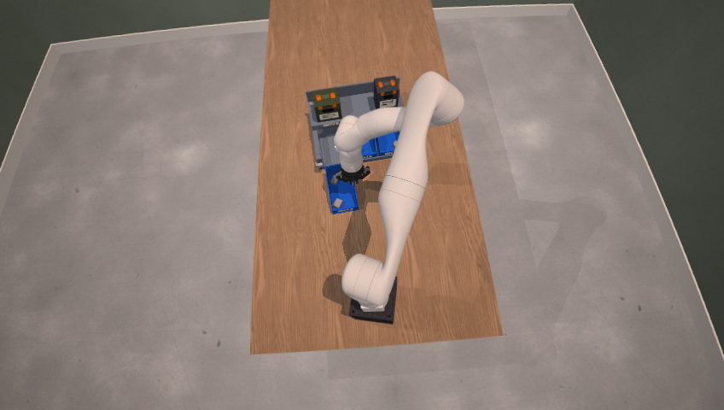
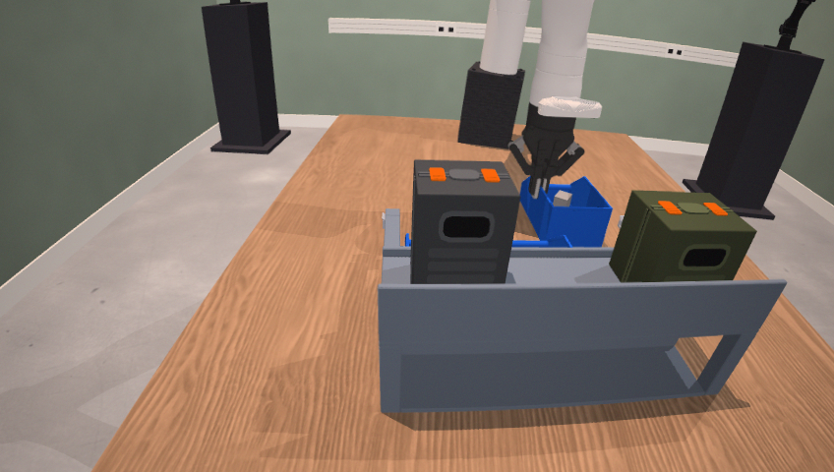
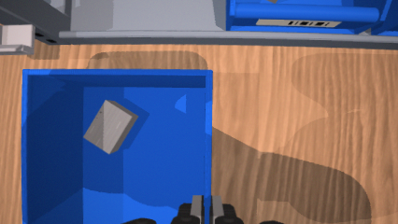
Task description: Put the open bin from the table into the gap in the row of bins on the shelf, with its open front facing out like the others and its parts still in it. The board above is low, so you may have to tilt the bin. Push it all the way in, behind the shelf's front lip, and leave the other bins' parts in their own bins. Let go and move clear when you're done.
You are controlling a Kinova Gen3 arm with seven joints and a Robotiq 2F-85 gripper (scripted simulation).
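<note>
My hand is 4 cm short of the grey part, 8 cm to the right of it and 6 cm above it. Round my hand: grey shelf 24 cm ahead, 3 cm to the right.
</note>
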